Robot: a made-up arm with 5 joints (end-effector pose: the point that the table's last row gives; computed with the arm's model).
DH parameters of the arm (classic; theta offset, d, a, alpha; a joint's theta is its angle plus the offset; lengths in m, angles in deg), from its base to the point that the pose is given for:
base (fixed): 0 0 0.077 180
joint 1: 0 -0.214 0.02 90
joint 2: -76.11 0 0.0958 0
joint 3: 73.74 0 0.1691 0
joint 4: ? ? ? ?
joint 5: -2.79 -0.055 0 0
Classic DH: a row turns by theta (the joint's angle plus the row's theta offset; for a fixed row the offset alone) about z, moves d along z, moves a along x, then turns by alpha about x.
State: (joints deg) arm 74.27 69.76 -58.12 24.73 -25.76
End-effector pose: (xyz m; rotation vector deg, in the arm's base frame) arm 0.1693 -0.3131 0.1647 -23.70 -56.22 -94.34
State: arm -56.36 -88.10 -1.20 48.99 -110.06
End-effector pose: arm 0.0542 -0.0271 0.4447 132.80 -12.54 -29.23
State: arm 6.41 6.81 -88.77 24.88 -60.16
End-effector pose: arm 0.1773 -0.0072 0.5181 71.49 -132.93 -25.37
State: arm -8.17 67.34 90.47 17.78 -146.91
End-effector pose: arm -0.0166 -0.0094 0.1541 -104.46 20.43 -108.54
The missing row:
joint 4: -87.63 0.004 0 90
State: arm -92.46 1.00 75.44 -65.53 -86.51
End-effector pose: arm 0.0668 0.1447 0.1336 79.09 1.21 2.64
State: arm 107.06 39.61 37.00 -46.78 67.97
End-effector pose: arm 0.0249 -0.1834 0.0809 -61.28 -4.16 -37.89
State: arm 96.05 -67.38 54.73 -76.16 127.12
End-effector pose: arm 0.0697 -0.1073 0.3698 -167.86 61.73 0.45
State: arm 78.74 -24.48 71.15 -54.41 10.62
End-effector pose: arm 0.1157 -0.1737 0.1975 -70.46 -74.81 -52.06
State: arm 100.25 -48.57 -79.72 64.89 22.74
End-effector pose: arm 0.1023 0.1174 0.4702 -136.90 -78.72 -24.07
